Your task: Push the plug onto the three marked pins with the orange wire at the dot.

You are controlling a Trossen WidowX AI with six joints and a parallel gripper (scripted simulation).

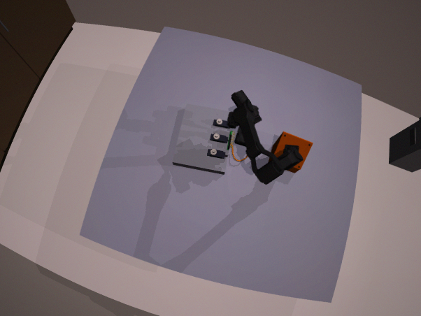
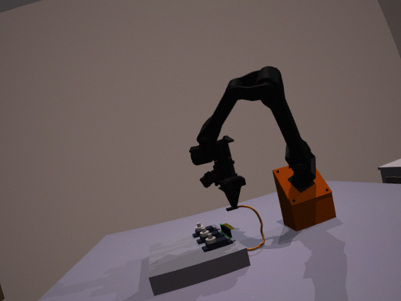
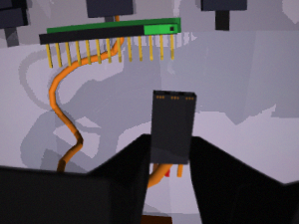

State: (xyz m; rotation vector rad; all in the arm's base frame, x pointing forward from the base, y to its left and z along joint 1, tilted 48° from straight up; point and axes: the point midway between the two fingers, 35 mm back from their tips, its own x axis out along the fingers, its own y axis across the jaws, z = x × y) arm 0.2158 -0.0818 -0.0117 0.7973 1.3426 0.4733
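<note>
Right now my gripper tip is 5 cm short of the bright green band and 4 cm above it. Round my gripper tip: grey printed holder (21 cm ahead, 3 cm to the left, 9 cm below); then dark dot (5 cm ahead, 1 cm to the right, 4 cm below).
</note>
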